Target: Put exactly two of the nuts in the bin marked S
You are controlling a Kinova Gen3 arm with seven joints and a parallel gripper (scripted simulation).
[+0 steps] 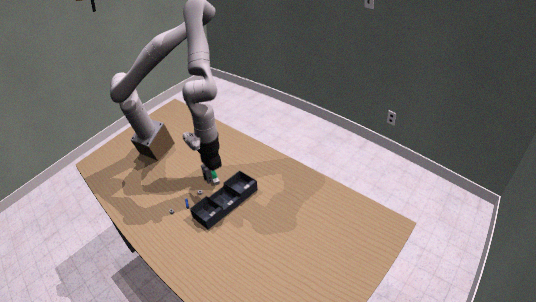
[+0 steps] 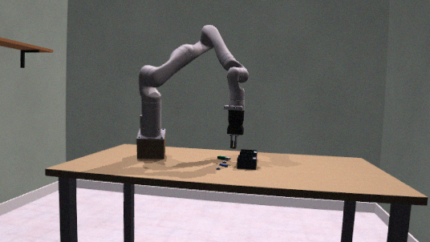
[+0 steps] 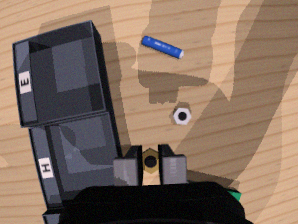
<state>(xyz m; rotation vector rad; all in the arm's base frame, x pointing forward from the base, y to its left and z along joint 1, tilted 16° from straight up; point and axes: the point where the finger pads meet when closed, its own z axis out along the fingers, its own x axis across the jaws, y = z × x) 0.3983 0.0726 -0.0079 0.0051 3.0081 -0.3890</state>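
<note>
The blue rod lies 20 mm behind my hand, 100 mm to the right of it and 80 mm below it. The rest, counted from my hand: bin: 70 mm ahead, 10 mm to the left, 60 mm below; brass-coloured nut: 20 mm below.
</note>
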